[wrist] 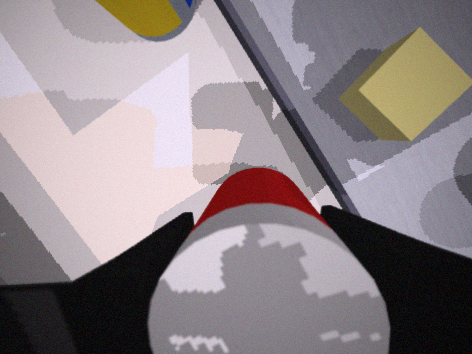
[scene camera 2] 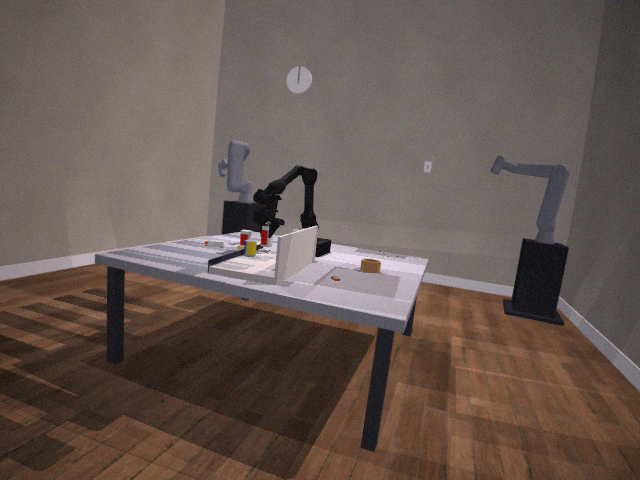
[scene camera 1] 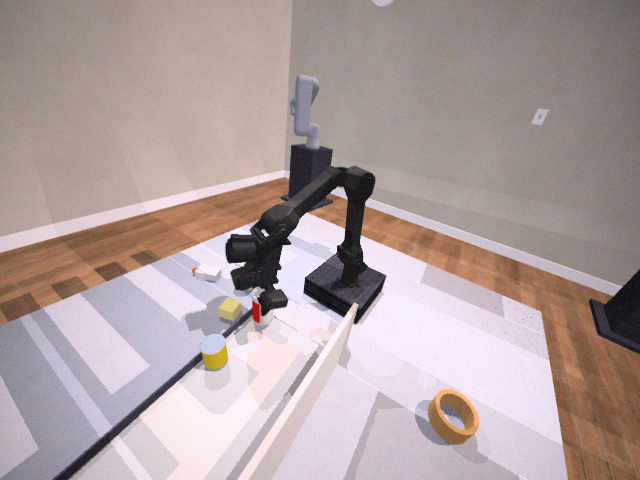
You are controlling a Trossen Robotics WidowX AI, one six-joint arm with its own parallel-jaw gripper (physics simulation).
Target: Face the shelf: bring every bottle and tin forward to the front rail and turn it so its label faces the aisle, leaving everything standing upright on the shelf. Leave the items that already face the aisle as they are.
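Where they show: gripper, fingertip midpoint: (wrist: 256, 217) (scene camera 2: 265, 237) (scene camera 1: 259, 308); arm's base at its link origin: (scene camera 1: 349, 279).
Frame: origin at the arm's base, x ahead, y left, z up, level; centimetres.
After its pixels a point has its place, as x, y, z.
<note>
My gripper (scene camera 1: 264, 303) {32.2, -8.8, 2.3} (scene camera 2: 268, 230) {32.2, -8.8, 2.3} (wrist: 256, 217) {32.2, -8.8, 2.3} is shut on a white tin with a red label (scene camera 1: 256, 311) {34.1, -7.7, 3.3} (scene camera 2: 264, 236) {34.1, -8.3, 3.1} (wrist: 259, 187) {33.9, -9.6, 4.1}. The tin is upright near the front rail (scene camera 1: 155, 393) {60.0, -8.2, -2.5} (scene camera 2: 225, 256) {65.1, -7.2, -2.9} (wrist: 285, 107) {36.5, -12.5, -2.7}, toward the arm's end of the shelf (scene camera 1: 170, 439) {61.3, 1.0, -4.8} (scene camera 2: 242, 269) {71.8, 6.6, -4.8}. Whether its base touches the shelf is unclear. A yellow tin (scene camera 1: 214, 354) {47.8, -5.0, 1.9} (scene camera 2: 251, 248) {48.7, -5.5, -0.9} (wrist: 145, 17) {44.0, -7.0, -1.4} stands upright beside the rail, with some blue on its side. Another red-and-white tin (scene camera 2: 244, 238) {25.0, -26.5, -1.4} stands farther back in scene camera 2; the arm seems to hide it in scene camera 1.
A pale back panel (scene camera 1: 310, 397) {39.5, 17.0, 2.1} (scene camera 2: 297, 253) {50.2, 19.0, 1.1} stands along the shelf. Outside the rail are a yellow block (scene camera 1: 229, 308) {35.5, -19.2, -3.6} (wrist: 412, 85) {34.7, -20.2, -3.6} and a white box (scene camera 1: 208, 273) {31.4, -39.1, -4.6} (scene camera 2: 216, 243) {32.1, -39.4, -5.6} with an orange end. Behind the panel lie an orange ring (scene camera 1: 439, 426) {21.3, 40.6, -4.9} (scene camera 2: 370, 267) {21.4, 43.5, -4.9} and a small brown piece (scene camera 2: 335, 278) {48.5, 36.8, -6.6}.
</note>
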